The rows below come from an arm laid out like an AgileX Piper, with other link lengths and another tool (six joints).
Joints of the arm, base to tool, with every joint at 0 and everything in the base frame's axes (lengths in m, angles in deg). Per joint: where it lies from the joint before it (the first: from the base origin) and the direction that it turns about. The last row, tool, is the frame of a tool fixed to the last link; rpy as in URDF.
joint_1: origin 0 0 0.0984 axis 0 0 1
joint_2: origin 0 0 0 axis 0 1 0
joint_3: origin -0.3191 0 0.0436 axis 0 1 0
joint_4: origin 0.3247 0 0.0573 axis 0.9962 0 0.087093
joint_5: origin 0 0 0 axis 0 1 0
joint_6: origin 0.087 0 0.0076 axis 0.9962 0 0.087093
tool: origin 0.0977 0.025 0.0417 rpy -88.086 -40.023 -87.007
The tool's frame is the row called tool.
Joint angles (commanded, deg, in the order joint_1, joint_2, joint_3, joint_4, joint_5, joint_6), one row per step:
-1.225, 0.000, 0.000, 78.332, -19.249, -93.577
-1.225, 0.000, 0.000, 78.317, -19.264, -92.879
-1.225, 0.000, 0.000, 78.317, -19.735, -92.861
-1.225, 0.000, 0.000, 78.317, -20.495, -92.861
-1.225, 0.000, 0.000, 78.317, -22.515, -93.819
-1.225, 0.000, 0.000, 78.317, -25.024, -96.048
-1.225, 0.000, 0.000, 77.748, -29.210, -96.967
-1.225, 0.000, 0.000, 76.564, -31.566, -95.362
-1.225, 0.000, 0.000, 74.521, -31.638, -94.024
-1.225, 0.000, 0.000, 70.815, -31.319, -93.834
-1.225, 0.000, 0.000, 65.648, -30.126, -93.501
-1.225, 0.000, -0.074, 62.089, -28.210, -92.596
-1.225, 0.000, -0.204, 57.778, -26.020, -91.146
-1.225, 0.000, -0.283, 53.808, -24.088, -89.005
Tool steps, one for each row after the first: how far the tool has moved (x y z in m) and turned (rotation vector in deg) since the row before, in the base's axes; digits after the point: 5 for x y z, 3 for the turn. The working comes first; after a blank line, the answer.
Tool pose at each row, in the base's axes (x y z in m, rotation vector in deg; the steps are taken from these numbers as rounded here):
0.18757, -0.03348, 0.25357, -101.297, 51.394, -120.306
0.18739, -0.03380, 0.25397, -100.703, 51.802, -119.907
0.18702, -0.03530, 0.25426, -100.509, 52.309, -120.215
0.18640, -0.03770, 0.25471, -100.218, 53.112, -120.729
0.18485, -0.04367, 0.25537, -100.266, 54.728, -122.655
0.18294, -0.05065, 0.25557, -101.274, 56.230, -125.612
0.17827, -0.06272, 0.25791, -100.627, 59.922, -129.344
0.17447, -0.06933, 0.26145, -98.456, 62.344, -131.063
0.17375, -0.06822, 0.26455, -97.884, 61.305, -132.323
0.17387, -0.06398, 0.26842, -99.208, 57.770, -135.548
0.17513, -0.05563, 0.27244, -101.399, 51.884, -139.329
0.17710, -0.04692, 0.27416, 102.410, -46.738, 139.888
0.17900, -0.03686, 0.27583, 103.451, -40.970, 140.382
0.18040, -0.02813, 0.27660, 104.537, -36.553, 140.993

-0.00018, -0.00032, 0.00040, 0.633, -0.242, 0.087
-0.00037, -0.00150, 0.00029, 0.055, -0.103, -0.456
-0.00062, -0.00240, 0.00045, 0.061, -0.155, -0.742
-0.00155, -0.00597, 0.00066, -0.710, -0.050, -2.119
-0.00191, -0.00698, 0.00020, -1.794, 0.411, -2.806
-0.00467, -0.01207, 0.00234, -1.027, -0.436, -4.287
-0.00380, -0.00661, 0.00354, 0.357, -1.324, -2.091
-0.00072, 0.00111, 0.00310, -0.924, -0.677, 0.026
0.00012, 0.00424, 0.00387, -3.558, 0.076, 0.024
0.00126, 0.00835, 0.00402, -4.957, 0.391, 0.742
0.00197, 0.00871, 0.00172, -2.917, 0.436, 1.664
0.00190, 0.01006, 0.00167, -3.198, 0.464, 1.948
0.00140, 0.00873, 0.00077, -2.208, 0.305, 1.913

